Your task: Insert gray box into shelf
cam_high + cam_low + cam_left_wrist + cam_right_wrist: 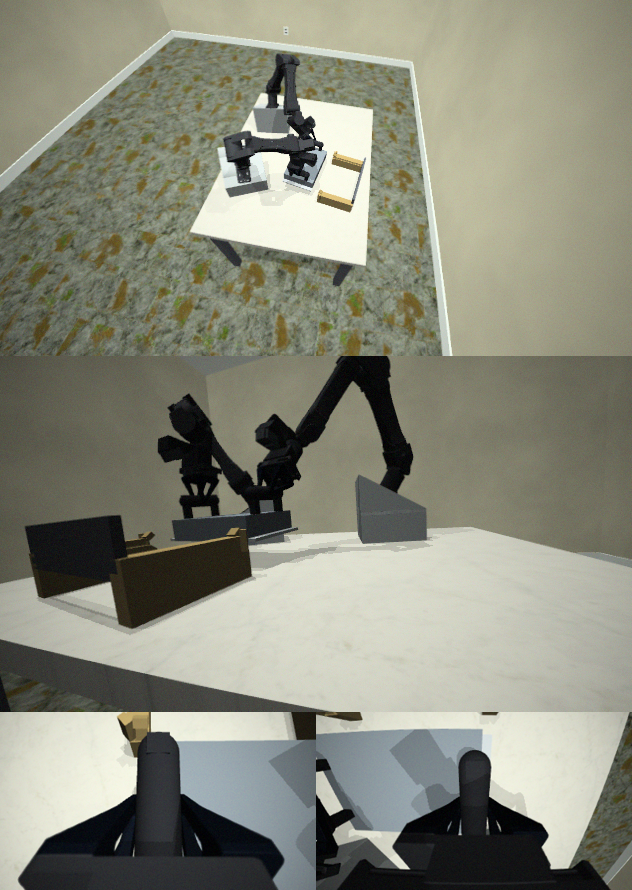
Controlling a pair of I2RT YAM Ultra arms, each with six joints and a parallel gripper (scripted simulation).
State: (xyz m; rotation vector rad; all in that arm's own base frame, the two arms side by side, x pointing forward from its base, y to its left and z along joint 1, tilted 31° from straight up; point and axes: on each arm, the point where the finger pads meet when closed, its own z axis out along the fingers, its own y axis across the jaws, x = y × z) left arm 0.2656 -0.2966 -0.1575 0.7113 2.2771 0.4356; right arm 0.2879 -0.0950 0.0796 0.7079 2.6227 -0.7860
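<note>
Right now the gray box is 20 mm behind my left hand, 120 mm to the right of it and 50 mm below it. The rest, counted from my left hand: dark back plate 300 mm ahead, 150 mm to the right, 70 mm below.
My right hand is 10 mm short of the gray box, 120 mm to the right of it and 50 mm above it. Also, from my right hand: dark back plate: 320 mm ahead, 80 mm to the left, 80 mm below.
</note>
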